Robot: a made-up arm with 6 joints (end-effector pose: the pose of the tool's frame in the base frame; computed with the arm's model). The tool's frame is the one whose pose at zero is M.
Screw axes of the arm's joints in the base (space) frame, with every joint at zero. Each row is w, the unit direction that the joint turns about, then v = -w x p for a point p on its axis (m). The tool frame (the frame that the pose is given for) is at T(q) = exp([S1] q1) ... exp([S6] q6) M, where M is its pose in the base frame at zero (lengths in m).
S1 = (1, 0, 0, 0, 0.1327, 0)
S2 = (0, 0, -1, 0.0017, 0.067, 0)
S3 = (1, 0, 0, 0, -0.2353, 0.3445)
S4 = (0, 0, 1, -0.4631, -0.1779, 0)
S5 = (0, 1, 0, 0.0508, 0, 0.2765)
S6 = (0, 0, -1, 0.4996, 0.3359, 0)
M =
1 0 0 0.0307
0 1 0 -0.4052
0 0 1 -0.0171
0 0 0 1
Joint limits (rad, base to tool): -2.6..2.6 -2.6..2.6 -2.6..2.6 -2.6..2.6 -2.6..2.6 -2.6..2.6
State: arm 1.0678 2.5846 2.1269 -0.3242 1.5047 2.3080
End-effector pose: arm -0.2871 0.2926 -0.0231 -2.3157 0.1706 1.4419
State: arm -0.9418 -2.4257 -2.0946 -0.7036 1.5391 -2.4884
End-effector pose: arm 0.1631 0.1181 0.0360 1.4285 0.4153 -2.2514
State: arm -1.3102 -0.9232 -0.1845 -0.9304 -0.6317 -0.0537
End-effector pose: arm 0.3695 -0.3325 0.1913 -1.4742 -0.0630 0.7769
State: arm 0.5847 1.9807 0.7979 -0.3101 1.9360 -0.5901
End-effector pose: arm -0.8200 0.2348 -0.0793 2.6191 0.2443 -0.1954
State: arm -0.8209 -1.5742 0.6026 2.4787 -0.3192 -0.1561
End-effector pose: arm 0.6688 -0.1237 -0.2945 -0.0191 -1.2913 -2.3612
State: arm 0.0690 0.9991 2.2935 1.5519 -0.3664 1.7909
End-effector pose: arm -0.5720 -0.2347 -0.3150 2.7219 0.1641 -0.7837
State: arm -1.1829 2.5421 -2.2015 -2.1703 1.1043 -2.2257
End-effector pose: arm 0.1612 -0.1563 -0.3212 -0.6531 -0.9349 -2.1942
